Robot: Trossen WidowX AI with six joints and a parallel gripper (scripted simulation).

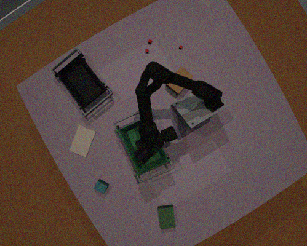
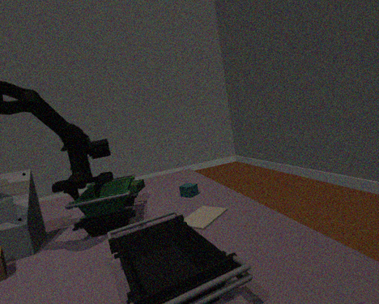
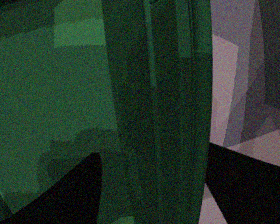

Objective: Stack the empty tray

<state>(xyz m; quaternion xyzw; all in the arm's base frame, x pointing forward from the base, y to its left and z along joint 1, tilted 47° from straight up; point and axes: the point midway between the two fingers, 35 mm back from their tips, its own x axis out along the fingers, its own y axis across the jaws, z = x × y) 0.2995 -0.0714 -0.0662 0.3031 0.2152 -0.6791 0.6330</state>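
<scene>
My gripper tip is 7 cm short of the green tray, 1 cm to the left of it and 3 cm below it. Round my gripper tip: cream card: 34 cm ahead, 19 cm to the right, 7 cm below; teal cube: 38 cm ahead, 7 cm to the left, 5 cm below; tan box: 26 cm behind, 19 cm to the right, 5 cm below.
</scene>
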